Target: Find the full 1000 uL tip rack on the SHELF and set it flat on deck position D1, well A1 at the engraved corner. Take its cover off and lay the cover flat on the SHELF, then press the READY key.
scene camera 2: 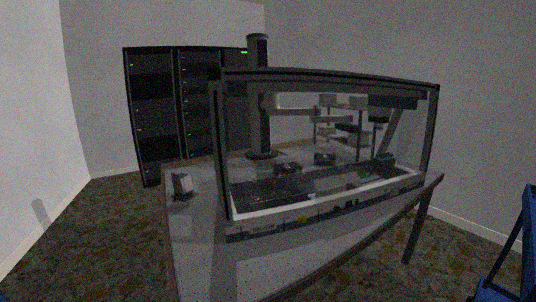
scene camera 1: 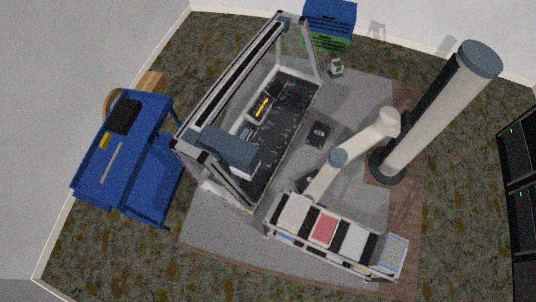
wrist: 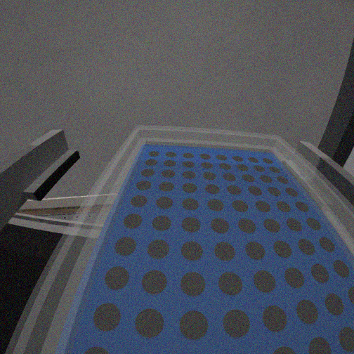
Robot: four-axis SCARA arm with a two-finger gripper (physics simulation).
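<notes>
A blue tip rack (wrist: 202, 237) with rows of grey-brown round spots fills the lower part of the wrist view, under a clear cover (wrist: 205, 134). My gripper (wrist: 182, 145) is open, one finger on each side of the covered rack, with nothing held. In scene camera 1 the gripper is hidden at the shelf (scene camera 1: 308, 221) (scene camera 2: 359, 135). On its top stand a white box, a red-topped box (scene camera 1: 325, 229), a pale box and a blue-edged rack (scene camera 1: 394, 252). The dark deck (scene camera 1: 292, 107) lies inside the framed machine; the D1 label cannot be read. A small white device with a green screen (scene camera 1: 336, 66) (scene camera 2: 182, 185) stands beside the machine.
The machine's frame (scene camera 1: 311, 50) (scene camera 2: 218, 150) and its blue-grey head (scene camera 1: 227, 147) rise around and over the deck. A dark block (scene camera 1: 318, 134) lies between the deck and the arm column (scene camera 1: 430, 115). A blue cart (scene camera 1: 132, 160) stands beyond the machine.
</notes>
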